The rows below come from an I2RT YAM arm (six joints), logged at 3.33 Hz.
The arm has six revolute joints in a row. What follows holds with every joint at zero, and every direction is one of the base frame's.
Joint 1 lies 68.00 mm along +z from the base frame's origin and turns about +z.
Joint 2 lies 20.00 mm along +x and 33.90 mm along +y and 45.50 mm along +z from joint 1 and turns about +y.
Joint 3 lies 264.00 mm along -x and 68.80 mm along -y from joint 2 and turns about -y.
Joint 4 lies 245.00 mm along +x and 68.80 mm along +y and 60.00 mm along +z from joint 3 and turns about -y.
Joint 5 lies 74.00 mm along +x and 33.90 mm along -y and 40.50 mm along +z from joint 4 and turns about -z.
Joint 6 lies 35.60 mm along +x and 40.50 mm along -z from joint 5 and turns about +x.
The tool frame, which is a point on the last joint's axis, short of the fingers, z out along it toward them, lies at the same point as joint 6; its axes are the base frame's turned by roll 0.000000, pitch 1.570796 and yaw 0.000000 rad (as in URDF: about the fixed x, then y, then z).
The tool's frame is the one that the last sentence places.
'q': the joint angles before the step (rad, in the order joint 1, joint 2, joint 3, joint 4, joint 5, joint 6). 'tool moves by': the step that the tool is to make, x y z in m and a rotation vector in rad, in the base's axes. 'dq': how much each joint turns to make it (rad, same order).
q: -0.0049 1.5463 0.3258 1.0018 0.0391 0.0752
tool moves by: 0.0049 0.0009 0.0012 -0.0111 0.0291 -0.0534
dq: 0.0124 -0.0017 0.0283 -0.0595 0.0665 0.0045
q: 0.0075 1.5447 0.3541 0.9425 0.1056 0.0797
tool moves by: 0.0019 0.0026 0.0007 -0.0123 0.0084 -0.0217
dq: 0.0147 0.0006 0.0109 -0.0186 0.0383 -0.0027
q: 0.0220 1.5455 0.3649 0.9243 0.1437 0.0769
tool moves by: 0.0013 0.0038 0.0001 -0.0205 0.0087 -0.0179
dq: 0.0194 0.0023 0.0079 -0.0133 0.0412 -0.0101
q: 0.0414 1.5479 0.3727 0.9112 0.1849 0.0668
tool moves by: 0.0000 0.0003 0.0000 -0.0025 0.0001 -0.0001
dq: 0.0014 0.0002 0.0000 0.0003 0.0021 -0.0021
